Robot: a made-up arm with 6 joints. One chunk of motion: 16 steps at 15 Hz.
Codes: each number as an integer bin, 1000 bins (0 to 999) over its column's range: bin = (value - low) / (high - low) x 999, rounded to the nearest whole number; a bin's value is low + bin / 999 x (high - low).
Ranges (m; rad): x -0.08..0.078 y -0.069..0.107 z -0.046..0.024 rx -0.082..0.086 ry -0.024..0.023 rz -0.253..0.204
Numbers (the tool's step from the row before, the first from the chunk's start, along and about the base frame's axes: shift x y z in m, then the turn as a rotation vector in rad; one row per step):
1: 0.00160 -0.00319 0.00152 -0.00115 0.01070 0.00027
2: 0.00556 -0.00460 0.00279 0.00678 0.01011 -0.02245
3: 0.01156 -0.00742 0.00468 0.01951 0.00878 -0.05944
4: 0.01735 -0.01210 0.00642 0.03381 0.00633 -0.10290
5: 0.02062 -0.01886 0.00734 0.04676 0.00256 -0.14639
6: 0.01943 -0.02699 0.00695 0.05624 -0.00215 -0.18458
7: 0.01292 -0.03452 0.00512 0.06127 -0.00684 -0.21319
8: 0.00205 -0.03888 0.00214 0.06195 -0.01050 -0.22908
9: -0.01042 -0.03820 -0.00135 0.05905 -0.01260 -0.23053
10: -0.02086 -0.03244 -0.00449 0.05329 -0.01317 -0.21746
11: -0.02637 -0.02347 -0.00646 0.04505 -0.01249 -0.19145
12: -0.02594 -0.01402 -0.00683 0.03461 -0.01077 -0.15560
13: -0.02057 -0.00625 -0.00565 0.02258 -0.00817 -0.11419
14: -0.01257 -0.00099 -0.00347 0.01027 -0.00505 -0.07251
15: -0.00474 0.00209 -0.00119 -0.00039 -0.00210 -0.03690
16: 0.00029 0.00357 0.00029 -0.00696 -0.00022 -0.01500
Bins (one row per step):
1: 516 374 678 481 738 554
2: 541 366 696 528 725 504
3: 579 350 723 604 697 423
4: 616 323 748 689 645 328
5: 636 285 761 766 565 233
6: 629 238 756 822 464 150
7: 588 196 730 852 365 87
8: 519 171 687 856 287 52
9: 440 175 637 839 242 49
10: 374 208 592 804 230 78
11: 339 258 564 755 245 135
12: 342 312 559 693 281 213
13: 376 356 576 622 336 303
14: 426 386 607 549 403 395
15: 476 404 640 485 465 472
16: 508 412 661 446 505 520

